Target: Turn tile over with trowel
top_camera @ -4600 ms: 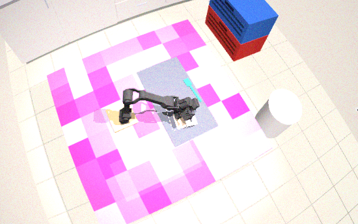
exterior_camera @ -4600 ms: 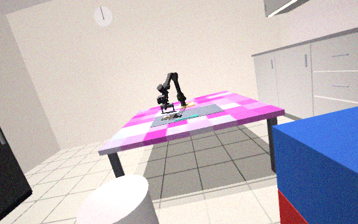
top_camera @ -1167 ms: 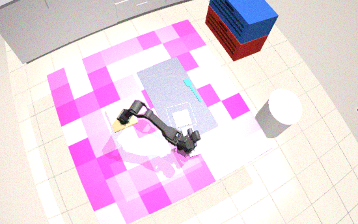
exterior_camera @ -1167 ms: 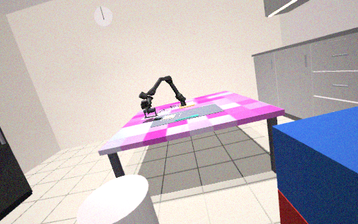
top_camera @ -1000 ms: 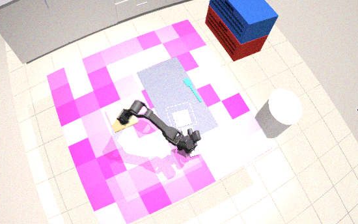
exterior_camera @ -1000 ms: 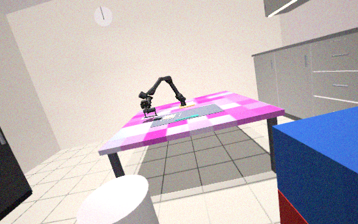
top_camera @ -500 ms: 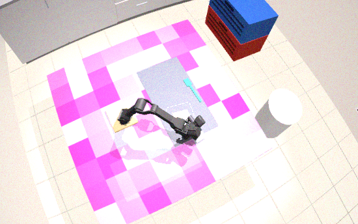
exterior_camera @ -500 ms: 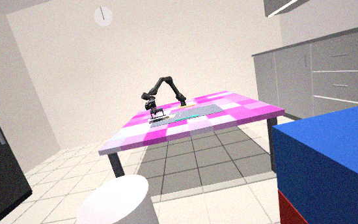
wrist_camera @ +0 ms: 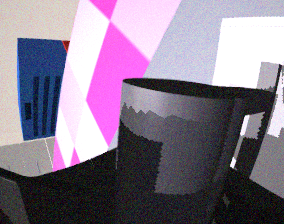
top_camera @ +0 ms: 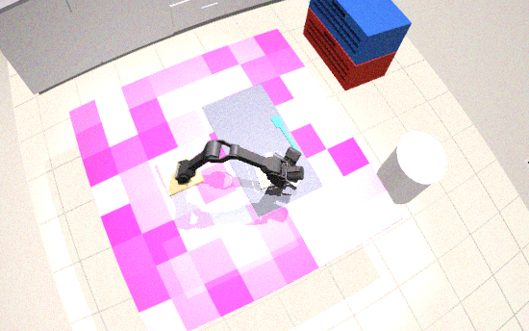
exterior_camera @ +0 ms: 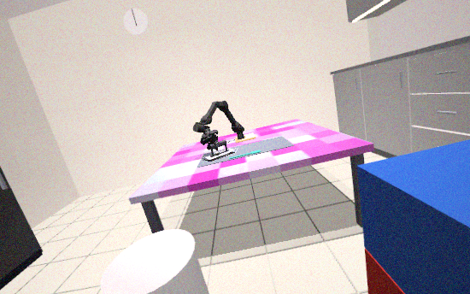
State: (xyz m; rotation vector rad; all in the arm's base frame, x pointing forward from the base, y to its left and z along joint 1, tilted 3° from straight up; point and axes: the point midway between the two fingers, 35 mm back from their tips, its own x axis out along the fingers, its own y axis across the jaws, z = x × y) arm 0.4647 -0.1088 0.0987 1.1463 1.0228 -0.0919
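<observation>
My gripper tip is now 4 cm short of the teal trowel, 20 cm to the right of it and 6 cm above it. The rest, counted from my gripper tip: white tile: 10 cm behind, 6 cm below.
</observation>
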